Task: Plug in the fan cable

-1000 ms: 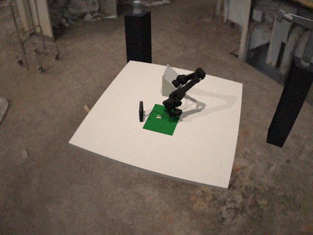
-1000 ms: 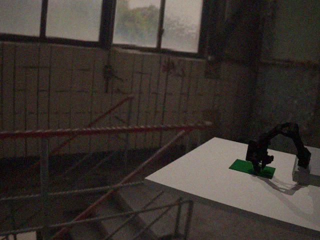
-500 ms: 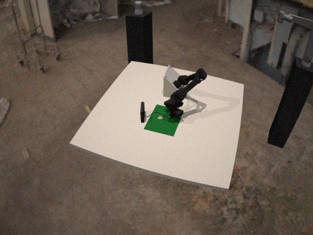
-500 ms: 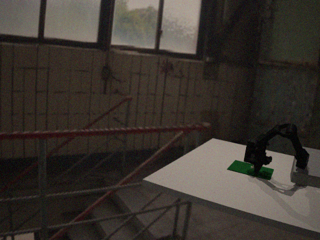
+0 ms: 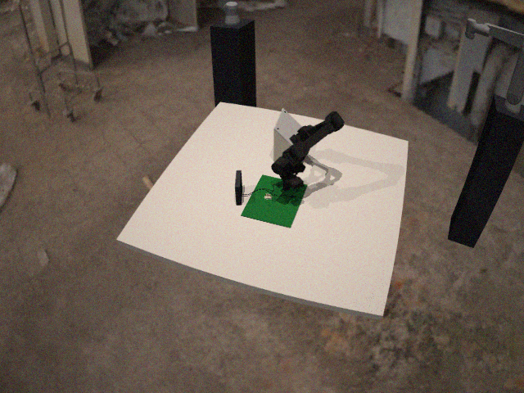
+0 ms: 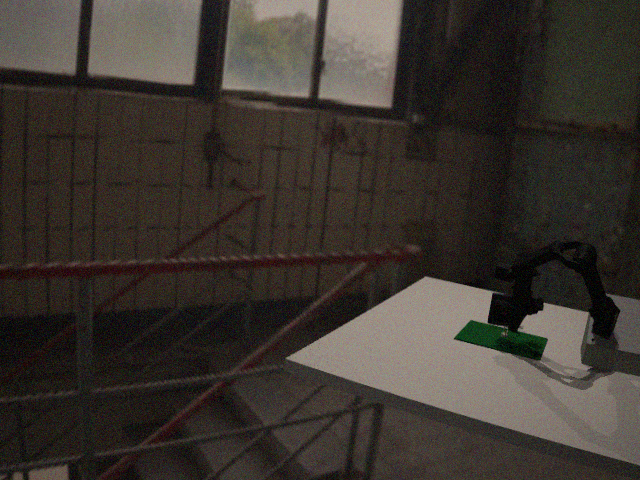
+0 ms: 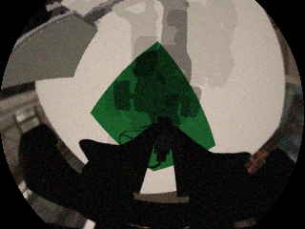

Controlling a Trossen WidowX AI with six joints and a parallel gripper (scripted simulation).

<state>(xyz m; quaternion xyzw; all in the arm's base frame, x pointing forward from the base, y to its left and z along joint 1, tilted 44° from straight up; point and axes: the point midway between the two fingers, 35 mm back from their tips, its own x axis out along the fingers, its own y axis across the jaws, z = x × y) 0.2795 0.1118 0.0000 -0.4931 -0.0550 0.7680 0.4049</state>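
Right now the pale four-pin header is 80 mm to the right of my gripper tip, 70 mm below it and 50 mm ahead of it. Also, from my gripper tip: green board: 80 mm below, 40 mm to the right, 40 mm ahead; dark plug: 10 mm ahead, 10 mm above; black fan: 200 mm to the right, 90 mm ahead, 10 mm below.
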